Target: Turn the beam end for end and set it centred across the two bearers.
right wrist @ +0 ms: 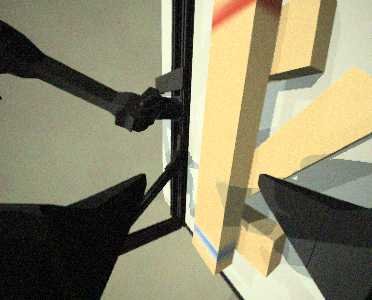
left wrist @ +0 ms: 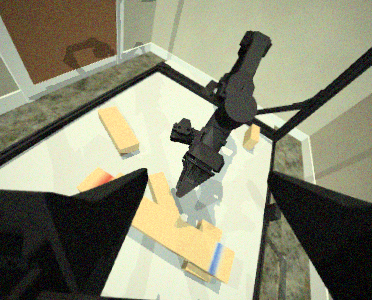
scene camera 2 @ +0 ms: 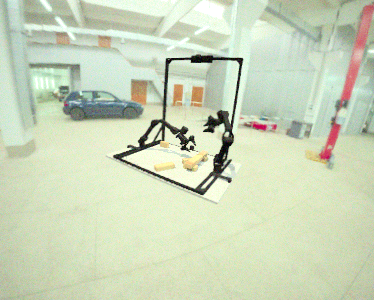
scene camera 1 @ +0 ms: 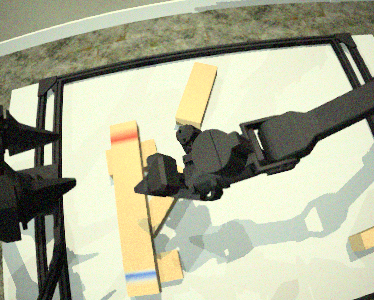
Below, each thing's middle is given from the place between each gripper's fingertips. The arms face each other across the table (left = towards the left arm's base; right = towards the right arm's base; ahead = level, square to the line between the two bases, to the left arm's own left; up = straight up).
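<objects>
Position of my left hand relative to the beam (scene camera 1: 140, 263): 2 cm to the left of it, 30 cm above it.
The beam is 50 mm to the left of my right hand and 80 mm below it. By its middle, the beam is nearer to my right hand than to my left hand.
</objects>
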